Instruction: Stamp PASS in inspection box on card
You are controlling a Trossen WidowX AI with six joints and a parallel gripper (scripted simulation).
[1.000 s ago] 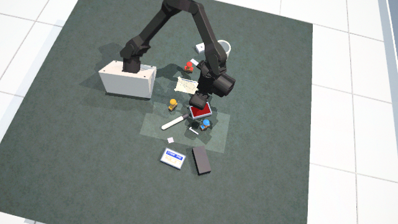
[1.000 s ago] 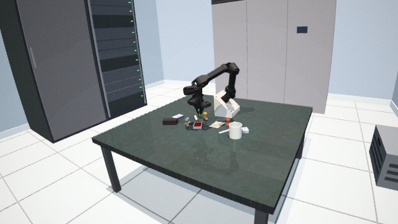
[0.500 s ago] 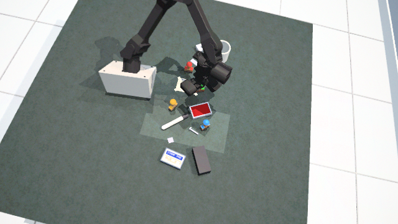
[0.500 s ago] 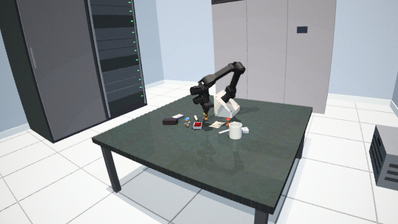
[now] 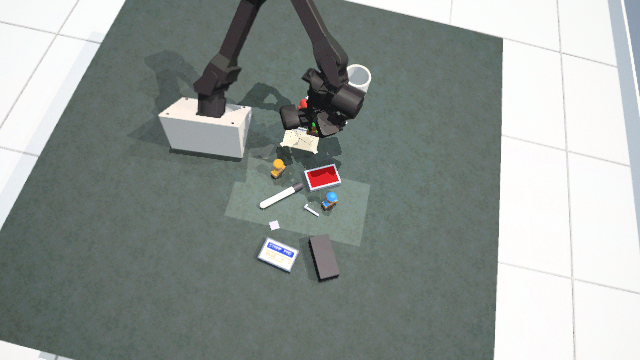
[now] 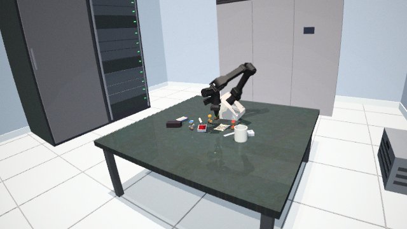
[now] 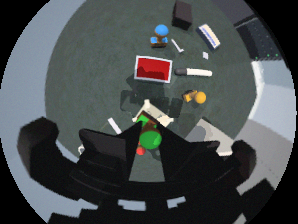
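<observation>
My gripper tip is now 30 mm past the white card, 20 mm to the right of it and 100 mm above it. Also, from my gripper tip: red ink pad: 40 mm ahead, 100 mm to the right, 90 mm below; green-knobbed pass stamp: right at my gripper tip; red-knobbed stamp: 40 mm behind, 110 mm to the left, 80 mm below.
</observation>
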